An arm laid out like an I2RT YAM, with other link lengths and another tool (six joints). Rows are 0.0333 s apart.
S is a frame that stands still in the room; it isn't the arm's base.
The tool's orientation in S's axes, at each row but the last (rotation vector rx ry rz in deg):
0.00, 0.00, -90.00
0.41, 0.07, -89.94
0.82, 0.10, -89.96
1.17, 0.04, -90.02
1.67, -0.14, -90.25
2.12, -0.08, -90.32
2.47, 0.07, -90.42
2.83, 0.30, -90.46
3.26, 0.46, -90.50
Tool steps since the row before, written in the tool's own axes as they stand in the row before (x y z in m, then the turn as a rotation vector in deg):
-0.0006, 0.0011, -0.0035, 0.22, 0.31, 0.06
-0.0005, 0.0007, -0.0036, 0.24, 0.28, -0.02
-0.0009, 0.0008, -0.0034, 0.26, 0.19, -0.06
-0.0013, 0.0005, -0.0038, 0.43, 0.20, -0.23
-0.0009, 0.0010, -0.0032, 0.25, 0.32, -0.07
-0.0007, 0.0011, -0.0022, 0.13, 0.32, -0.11
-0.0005, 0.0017, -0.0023, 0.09, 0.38, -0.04
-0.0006, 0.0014, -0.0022, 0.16, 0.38, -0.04
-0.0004, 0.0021, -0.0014, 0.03, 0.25, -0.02
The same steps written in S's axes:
0.0011, 0.0006, -0.0035, 0.31, -0.22, 0.06
0.0007, 0.0005, -0.0036, 0.28, -0.24, -0.02
0.0008, 0.0009, -0.0034, 0.19, -0.26, -0.06
0.0005, 0.0014, -0.0038, 0.20, -0.43, -0.23
0.0011, 0.0009, -0.0032, 0.32, -0.25, -0.07
0.0012, 0.0007, -0.0022, 0.32, -0.13, -0.11
0.0018, 0.0006, -0.0022, 0.38, -0.09, -0.03
0.0015, 0.0007, -0.0021, 0.38, -0.16, -0.03
0.0021, 0.0004, -0.0013, 0.25, -0.03, -0.01

